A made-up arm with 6 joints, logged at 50 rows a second.
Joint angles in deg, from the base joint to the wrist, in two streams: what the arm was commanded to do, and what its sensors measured. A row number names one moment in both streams.
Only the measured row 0 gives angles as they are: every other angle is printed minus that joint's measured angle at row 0.
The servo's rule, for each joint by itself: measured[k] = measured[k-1] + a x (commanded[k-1-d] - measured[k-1]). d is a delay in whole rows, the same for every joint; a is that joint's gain. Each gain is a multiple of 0.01, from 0.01 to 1. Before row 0 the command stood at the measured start. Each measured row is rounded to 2 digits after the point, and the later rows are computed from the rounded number. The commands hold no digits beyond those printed.
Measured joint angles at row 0: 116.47, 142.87, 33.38, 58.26, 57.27, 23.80
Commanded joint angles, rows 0 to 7: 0.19, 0.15, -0.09, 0.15, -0.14, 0.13; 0.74, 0.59, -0.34, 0.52, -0.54, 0.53; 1.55, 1.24, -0.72, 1.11, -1.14, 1.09; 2.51, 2.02, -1.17, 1.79, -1.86, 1.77; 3.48, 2.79, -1.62, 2.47, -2.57, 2.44; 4.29, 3.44, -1.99, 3.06, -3.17, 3.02; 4.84, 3.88, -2.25, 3.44, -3.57, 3.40; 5.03, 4.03, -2.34, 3.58, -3.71, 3.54
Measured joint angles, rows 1 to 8: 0.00, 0.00, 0.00, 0.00, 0.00, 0.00; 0.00, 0.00, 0.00, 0.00, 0.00, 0.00; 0.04, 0.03, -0.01, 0.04, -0.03, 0.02; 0.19, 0.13, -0.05, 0.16, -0.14, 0.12; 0.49, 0.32, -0.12, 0.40, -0.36, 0.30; 0.93, 0.61, -0.24, 0.75, -0.69, 0.58; 1.49, 0.98, -0.39, 1.18, -1.10, 0.93; 2.11, 1.40, -0.57, 1.65, -1.56, 1.33
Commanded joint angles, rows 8 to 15: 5.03, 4.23, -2.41, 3.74, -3.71, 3.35; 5.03, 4.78, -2.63, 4.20, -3.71, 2.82; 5.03, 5.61, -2.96, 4.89, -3.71, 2.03; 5.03, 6.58, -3.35, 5.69, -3.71, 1.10; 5.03, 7.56, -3.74, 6.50, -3.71, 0.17; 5.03, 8.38, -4.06, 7.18, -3.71, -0.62; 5.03, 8.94, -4.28, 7.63, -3.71, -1.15; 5.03, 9.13, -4.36, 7.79, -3.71, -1.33
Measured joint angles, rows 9 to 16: 2.71, 1.82, -0.75, 2.10, -2.00, 1.72; 3.22, 2.20, -0.92, 2.47, -2.38, 2.07; 3.62, 2.55, -1.08, 2.79, -2.67, 2.31; 3.93, 2.93, -1.25, 3.14, -2.90, 2.41; 4.17, 3.39, -1.44, 3.58, -3.08, 2.34; 4.36, 3.93, -1.65, 4.11, -3.22, 2.10; 4.51, 4.55, -1.88, 4.71, -3.33, 1.73; 4.62, 5.20, -2.12, 5.33, -3.41, 1.28
